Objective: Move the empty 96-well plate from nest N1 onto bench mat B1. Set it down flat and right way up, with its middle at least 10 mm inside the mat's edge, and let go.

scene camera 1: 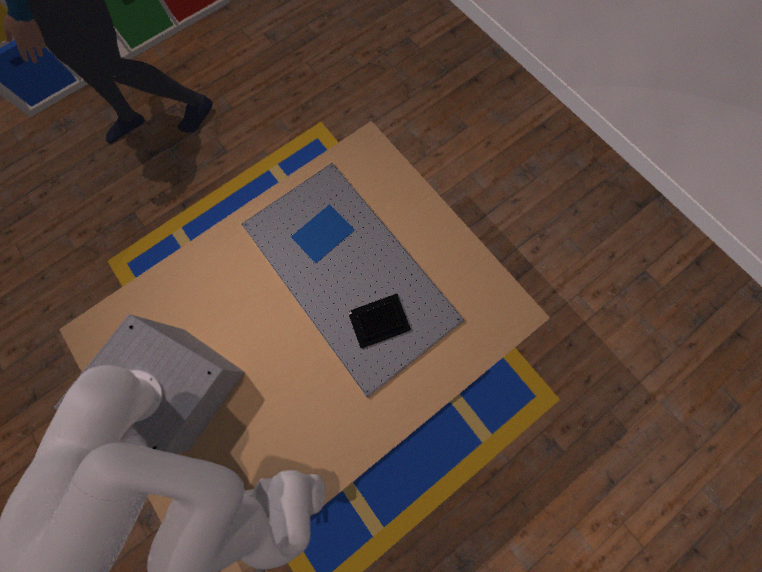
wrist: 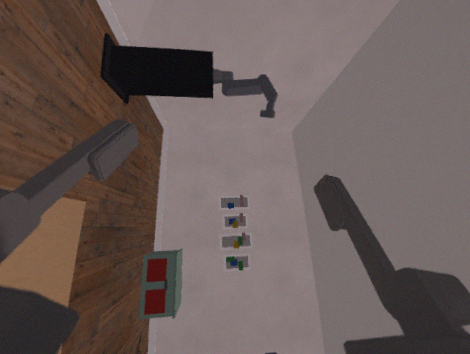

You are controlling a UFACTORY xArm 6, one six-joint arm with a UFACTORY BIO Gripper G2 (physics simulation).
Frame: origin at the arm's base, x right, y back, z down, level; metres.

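Seen in the pictures: hand at its tool point: (wrist: 233,177).
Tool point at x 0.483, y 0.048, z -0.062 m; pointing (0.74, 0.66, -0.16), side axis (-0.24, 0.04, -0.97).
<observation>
A point is followed by its place in that frame.
The 96-well plate (scene camera 1: 381,319) {x 0.299, y -0.572, z 0.172 m} looks black and sits in the dark nest N1 on the right part of the grey perforated board in scene camera 1. Plate and nest are hard to tell apart. Bench mat B1 (scene camera 1: 322,233) {x -0.041, y -0.654, z 0.193 m} is a flat blue rectangle farther back on the same board. My gripper (wrist: 225,176) {x 0.483, y 0.048, z -0.063 m} is open in the wrist view, its two fingers wide apart with nothing between them. It points sideways toward the room's walls, away from the board. In scene camera 1 the arm's end is at the bottom, well apart from plate and mat, and the fingers cannot be made out.
The grey perforated board (scene camera 1: 363,370) {x 0.360, y -0.425, z 0.195 m} lies on the tan table top (scene camera 1: 270,332) {x 0.067, y -0.313, z 0.208 m}. My arm's grey base block (scene camera 1: 184,363) {x 0.024, y -0.130, z 0.020 m} stands at the table's left. A person (scene camera 1: 80,36) is on the floor at the upper left. A black pedestal (wrist: 160,71) with a grey arm shows in the wrist view.
</observation>
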